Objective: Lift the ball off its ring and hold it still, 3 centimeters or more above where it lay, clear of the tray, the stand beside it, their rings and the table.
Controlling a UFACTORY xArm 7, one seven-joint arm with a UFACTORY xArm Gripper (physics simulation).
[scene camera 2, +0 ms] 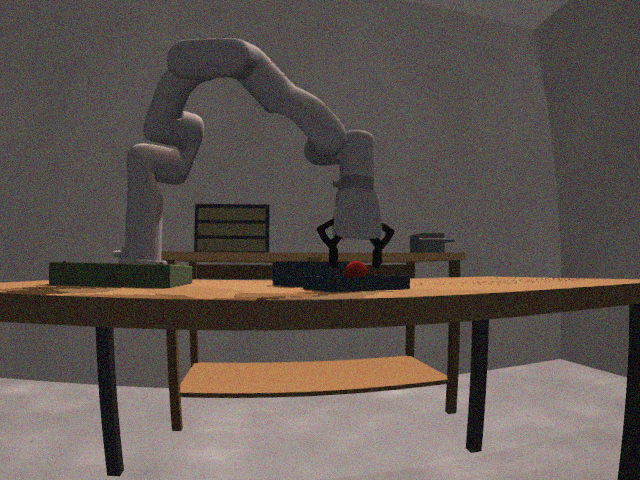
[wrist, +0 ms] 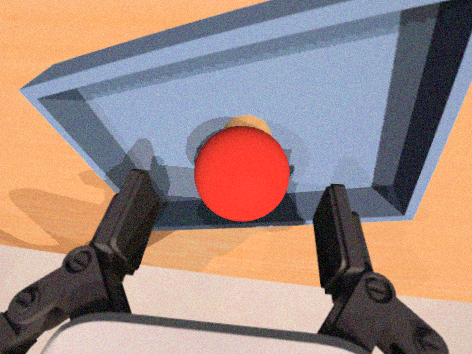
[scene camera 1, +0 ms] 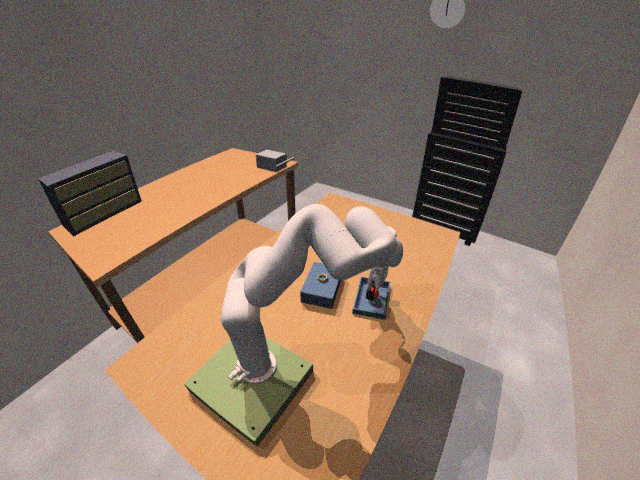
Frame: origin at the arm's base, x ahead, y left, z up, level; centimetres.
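Seen in the pictures: gripper, fingertip midpoint: [scene camera 2: 355, 267] [wrist: 235, 193] [scene camera 1: 373, 292]; arm's base, link origin: [scene camera 2: 142, 264] [scene camera 1: 256, 365].
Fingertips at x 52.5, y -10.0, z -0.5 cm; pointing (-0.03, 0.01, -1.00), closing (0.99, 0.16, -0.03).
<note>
Pixels of each thing's top centre, then the offset from my fingertips to it. "spot": a spot on its surface instead.
- red ball, top centre: [wrist: 236, 213] [scene camera 2: 355, 261] dy +0.4, dx +0.1, dz +1.4 cm
- blue tray, top centre: [wrist: 243, 164] [scene camera 2: 355, 276] [scene camera 1: 372, 294] dy +0.4, dx +0.1, dz -1.8 cm
- tan ring, surface spot: [scene camera 1: 322, 282] spot: dy +18.1, dx -10.5, dz +1.7 cm
The red ball [scene camera 1: 372, 293] [scene camera 2: 355, 269] [wrist: 242, 173] sits in the blue tray [scene camera 1: 369, 313] [scene camera 2: 382, 282] [wrist: 200, 52]. A tan sliver of its ring [wrist: 248, 121] shows past the ball in the wrist view; the rest is hidden. My gripper [scene camera 2: 355, 265] [wrist: 235, 193] points down over the tray, open and empty. In scene camera 2 its fingertips are at about the height of the ball's upper half, one on each side, with a gap to the ball on both sides.
The blue stand [scene camera 1: 317, 297] [scene camera 2: 286, 273] is beside the tray, on the arm base's side, with a tan ring [scene camera 1: 322, 282] on top. The tray's raised walls surround the ball. The green base plate [scene camera 1: 217, 382] [scene camera 2: 111, 274] carries the arm. A table edge runs near the tray.
</note>
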